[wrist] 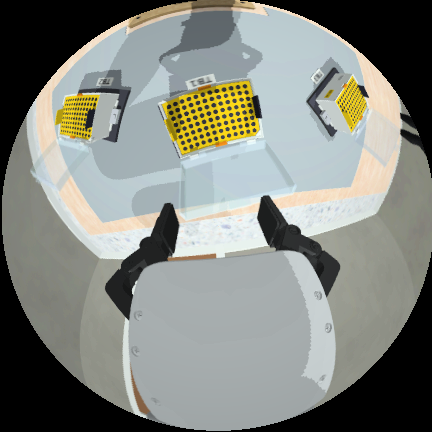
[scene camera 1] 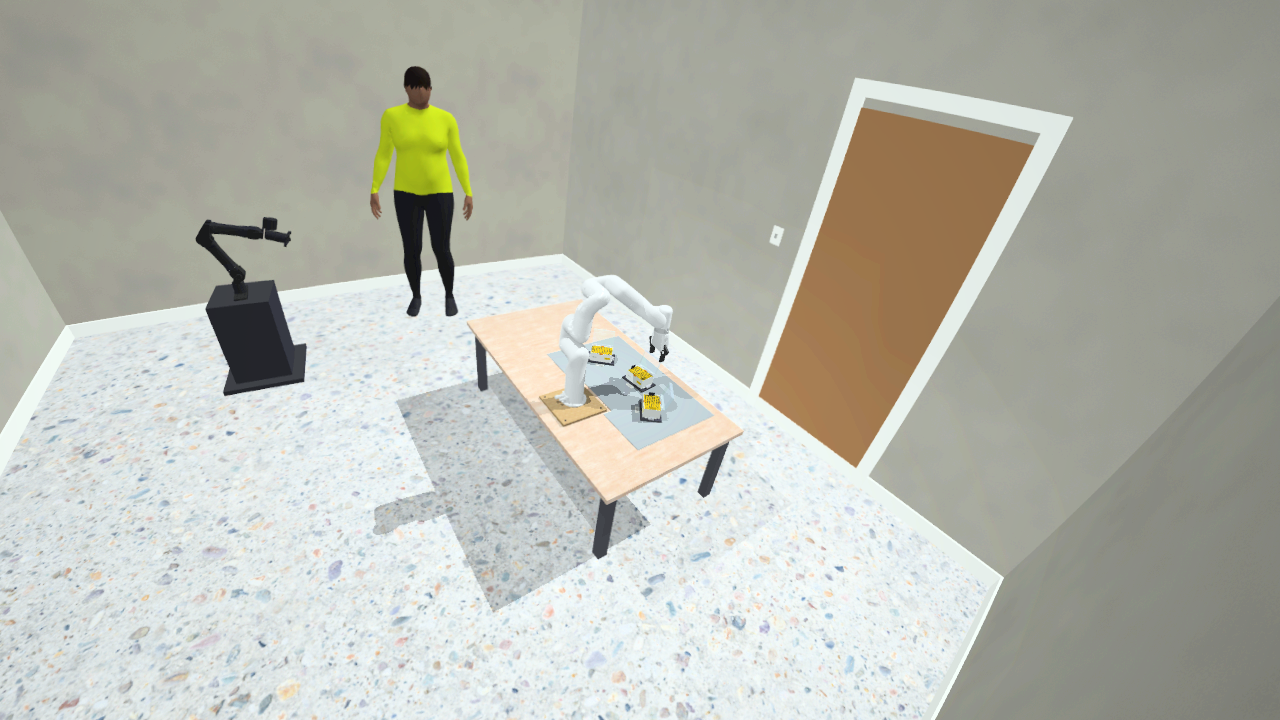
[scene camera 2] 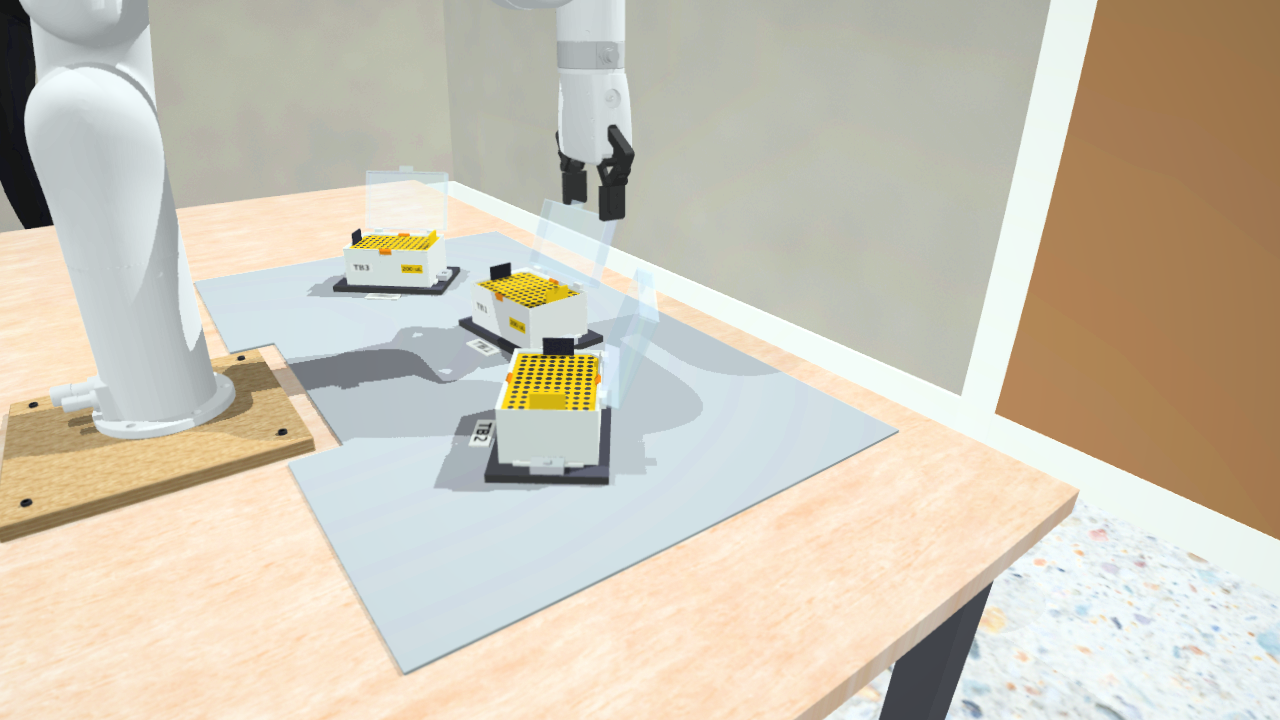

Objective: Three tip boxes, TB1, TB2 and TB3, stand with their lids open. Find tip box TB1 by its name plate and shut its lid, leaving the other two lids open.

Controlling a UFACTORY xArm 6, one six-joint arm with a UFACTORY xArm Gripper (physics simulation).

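Places are measured from the arm's base along level axes (x ahead, y left, z up), in metres.
Pixels of known places: gripper, between the fingertips: (wrist: 217, 209) (scene camera 1: 656, 357) (scene camera 2: 592, 211); arm's base, origin of its link: (scene camera 1: 573, 399) (scene camera 2: 167, 406).
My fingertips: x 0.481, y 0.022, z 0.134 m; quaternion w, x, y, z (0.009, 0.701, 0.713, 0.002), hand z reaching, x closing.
Ahead of a thing's pixels: the offset from my fingertips to its top centre. "spot": to the spot under its first point. Level surfaces: height alone.
Tip box TB1 {dz -0.069, dx -0.086, dy +0.002 m} (scene camera 1: 639, 377) (scene camera 2: 543, 324) (wrist: 215, 117) is the middle box, with its name plate {spot: dz -0.142, dx -0.151, dy -0.014 m} (wrist: 200, 81) readable in the wrist view. Its clear lid {spot: dz -0.034, dx -0.014, dy +0.027 m} (scene camera 2: 572, 234) (wrist: 235, 175) stands open on the side away from the robot base. Tip box TB2 {dz -0.069, dx -0.160, dy -0.230 m} (scene camera 1: 651, 407) (scene camera 2: 547, 434) (wrist: 80, 117) and tip box TB3 {dz -0.069, dx -0.180, dy +0.267 m} (scene camera 1: 601, 353) (scene camera 2: 393, 266) (wrist: 350, 102) also have open lids. My gripper (scene camera 1: 659, 351) (scene camera 2: 592, 197) (wrist: 217, 209) is open and empty, fingers down, near and above the top edge of TB1's lid. The exact gap is unclear.
The boxes stand on a grey mat {dz -0.144 m} (scene camera 1: 648, 436) (scene camera 2: 402, 573) on the wooden table {dz -0.147 m} (scene camera 1: 617, 470) (scene camera 2: 223, 617). TB2's clear lid {dz +0.010, dx -0.102, dy -0.263 m} (scene camera 2: 637, 335) (wrist: 60, 162) and TB3's clear lid {spot: dz -0.042, dx -0.142, dy +0.329 m} (scene camera 2: 407, 201) (wrist: 382, 137) rise to either side. A wall stands behind the table's far edge.
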